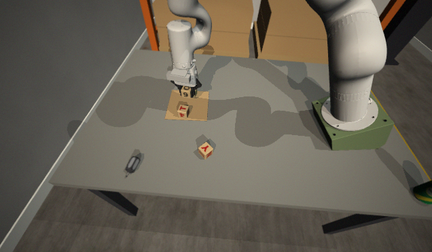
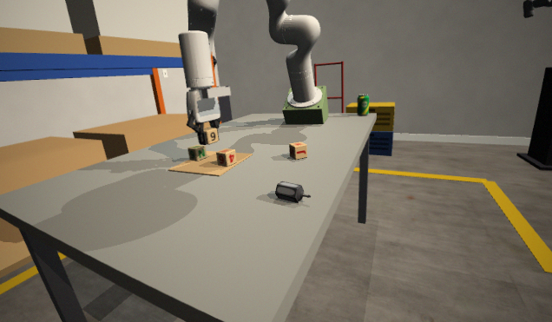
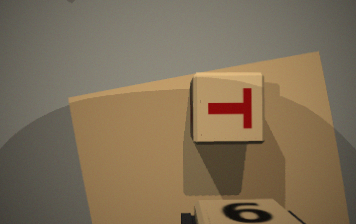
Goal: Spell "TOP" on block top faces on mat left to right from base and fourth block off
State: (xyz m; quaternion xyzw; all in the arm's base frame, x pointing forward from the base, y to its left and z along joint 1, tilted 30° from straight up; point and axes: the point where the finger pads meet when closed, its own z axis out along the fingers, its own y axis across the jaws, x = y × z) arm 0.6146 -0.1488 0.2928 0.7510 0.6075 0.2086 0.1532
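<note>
Right now the tan mat is 90 mm below my hand. Also, from my hand: dark motor: 350 mm to the left, 180 mm ahead, 70 mm below; P block: 70 mm to the right, 60 mm below, 10 mm behind; green can: 920 mm behind, 440 mm to the left, 30 mm below.
</note>
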